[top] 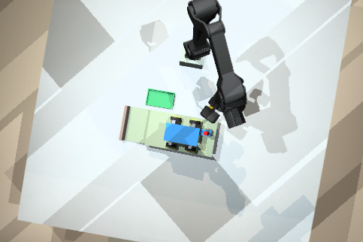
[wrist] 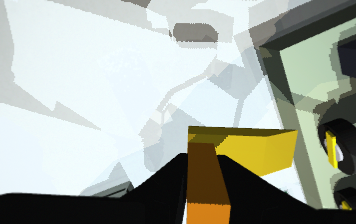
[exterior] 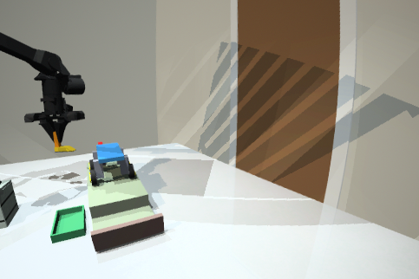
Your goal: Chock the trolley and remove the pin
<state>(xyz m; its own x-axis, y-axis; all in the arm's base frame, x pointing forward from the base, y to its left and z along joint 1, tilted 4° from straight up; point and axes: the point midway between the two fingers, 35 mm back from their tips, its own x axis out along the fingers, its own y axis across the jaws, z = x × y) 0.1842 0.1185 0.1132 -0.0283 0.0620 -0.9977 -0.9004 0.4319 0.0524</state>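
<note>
Now: gripper tip 2 cm short of the yellow chock, 1 cm to the left of it and 1 cm above it. The rest, counted from my gripper tip: red-headed stop pin: 14 cm ahead, 5 cm below, 2 cm to the right; blue trolley: 16 cm ahead, 11 cm to the right, 7 cm below; green tray: 23 cm to the right, 18 cm below, 3 cm ahead.
</note>
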